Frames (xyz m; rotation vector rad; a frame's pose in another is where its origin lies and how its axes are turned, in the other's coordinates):
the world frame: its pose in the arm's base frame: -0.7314 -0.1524 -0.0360 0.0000 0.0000 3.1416
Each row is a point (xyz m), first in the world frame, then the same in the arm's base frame.
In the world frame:
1: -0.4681 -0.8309 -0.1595
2: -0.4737 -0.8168 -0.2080
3: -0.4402 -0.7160 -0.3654
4: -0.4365 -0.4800 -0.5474
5: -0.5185 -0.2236 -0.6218
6: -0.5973 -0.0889 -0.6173
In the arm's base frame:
1: -0.2633 0.6785 -0.1955
2: -0.2577 0.6644 -0.2440
3: -0.2912 0.5636 -0.4014
4: -0.2949 0.3276 -0.5834
5: -0.2129 0.0712 -0.6578
6: -0.1341 -0.0635 -0.6533

